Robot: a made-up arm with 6 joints. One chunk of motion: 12 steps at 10 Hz.
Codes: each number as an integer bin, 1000 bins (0 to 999) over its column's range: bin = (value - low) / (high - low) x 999, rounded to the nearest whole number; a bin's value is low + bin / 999 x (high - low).
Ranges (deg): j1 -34..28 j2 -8..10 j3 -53..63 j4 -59..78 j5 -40..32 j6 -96..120
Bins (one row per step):
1: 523 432 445 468 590 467
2: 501 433 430 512 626 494
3: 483 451 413 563 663 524
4: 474 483 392 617 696 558
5: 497 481 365 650 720 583
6: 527 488 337 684 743 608
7: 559 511 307 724 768 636
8: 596 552 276 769 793 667
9: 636 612 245 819 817 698
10: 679 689 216 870 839 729
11: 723 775 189 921 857 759
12: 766 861 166 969 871 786
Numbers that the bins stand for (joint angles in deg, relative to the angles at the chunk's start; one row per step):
1: -1.54 -0.22 -1.33 5.18 2.52 4.97
2: -2.91 -0.20 -3.07 11.21 5.12 10.81
3: -4.02 0.13 -5.04 18.21 7.78 17.30
4: -4.58 0.70 -7.48 25.61 10.16 24.65
5: -3.16 0.67 -10.62 30.14 11.89 30.05
6: -1.29 0.79 -13.87 34.80 13.55 35.46
7: 0.69 1.21 -17.35 40.29 15.35 41.51
8: 2.99 1.95 -20.95 46.46 17.15 48.22
9: 5.47 3.03 -24.55 53.32 18.88 54.92
10: 8.14 4.41 -27.92 60.31 20.47 61.62
11: 10.87 5.96 -31.05 67.30 21.77 68.11
12: 13.54 7.51 -33.72 73.89 22.77 73.95

